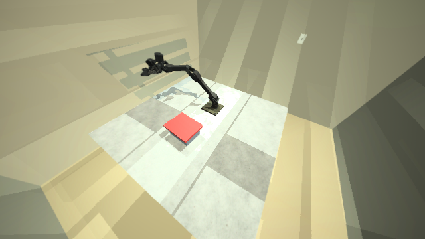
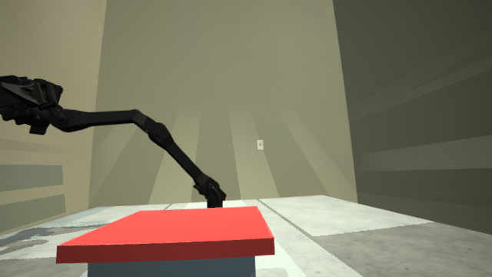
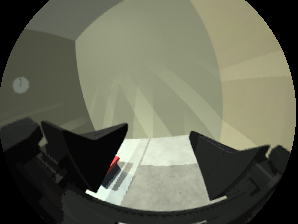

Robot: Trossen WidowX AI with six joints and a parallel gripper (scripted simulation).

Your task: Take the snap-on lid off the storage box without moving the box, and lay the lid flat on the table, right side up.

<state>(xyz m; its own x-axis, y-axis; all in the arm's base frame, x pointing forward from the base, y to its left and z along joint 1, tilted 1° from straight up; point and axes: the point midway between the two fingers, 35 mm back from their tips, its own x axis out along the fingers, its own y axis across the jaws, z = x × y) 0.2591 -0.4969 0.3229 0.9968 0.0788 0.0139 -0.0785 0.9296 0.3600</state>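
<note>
The red lid is 41 cm to the left of my gripper tip, 25 cm below it and 13 cm ahead of it. The rest, counted from my gripper tip: storage box 41 cm to the left, 30 cm below, 13 cm ahead.
</note>
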